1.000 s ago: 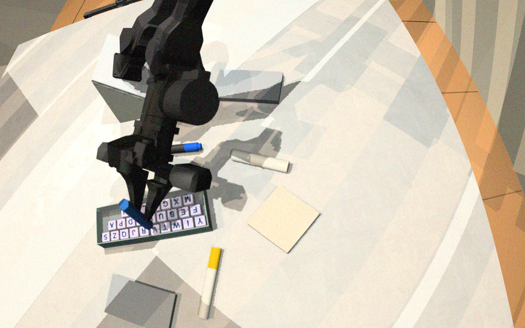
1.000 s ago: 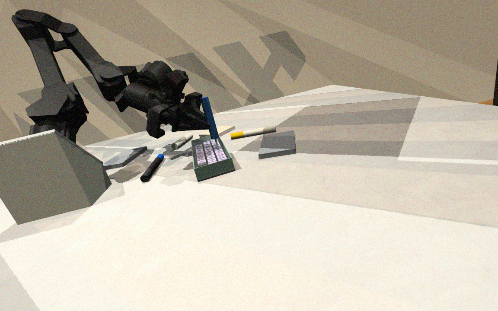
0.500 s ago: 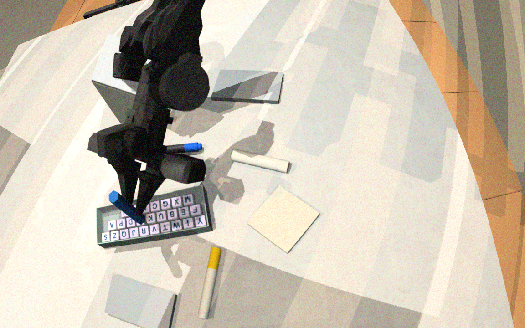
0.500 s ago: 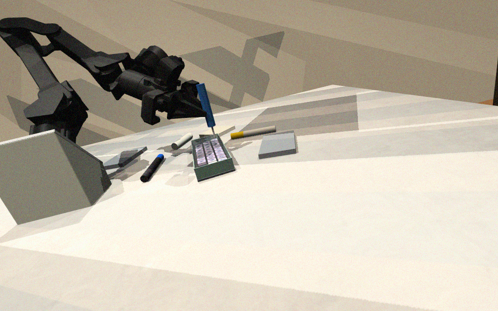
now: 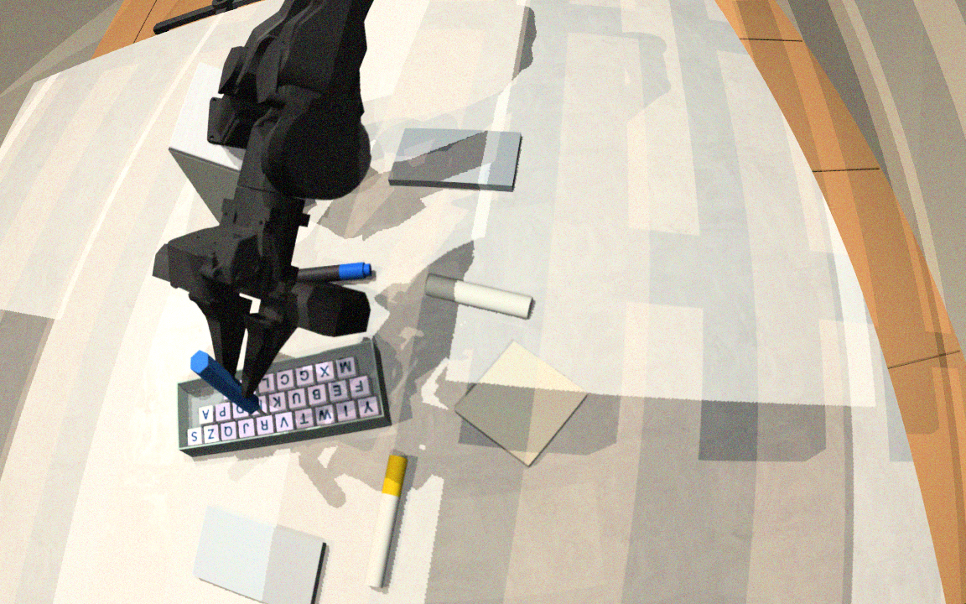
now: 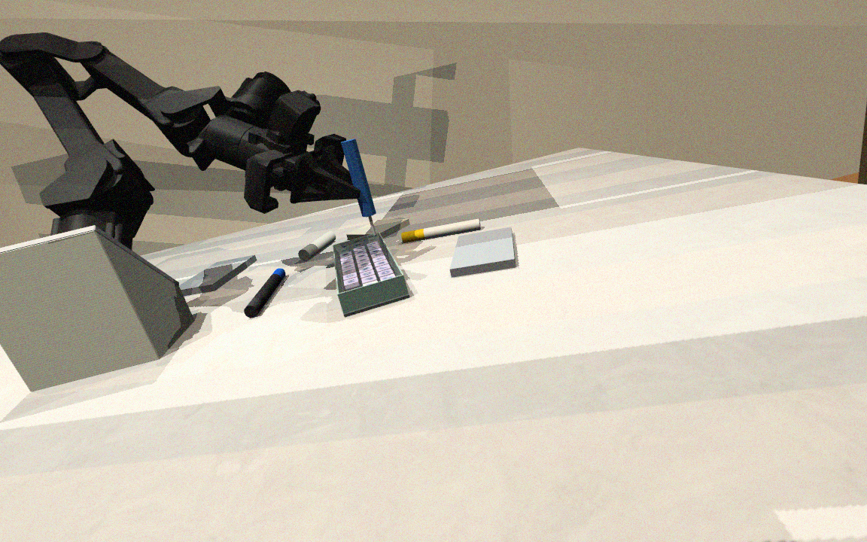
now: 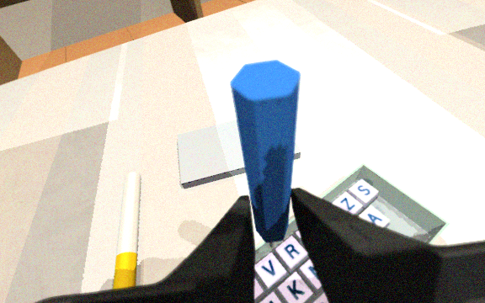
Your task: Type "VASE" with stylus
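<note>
My gripper tip is now 12 cm short of the grey pad, 10 cm above it and 5 cm to the left of it. From my gripper tip the other things lie so: blue-capped black marker: 15 cm behind, 10 cm below, 7 cm to the left; stylus: 2 cm below; yellow-capped marker: 10 cm below, 9 cm to the left, 9 cm ahead.
</note>
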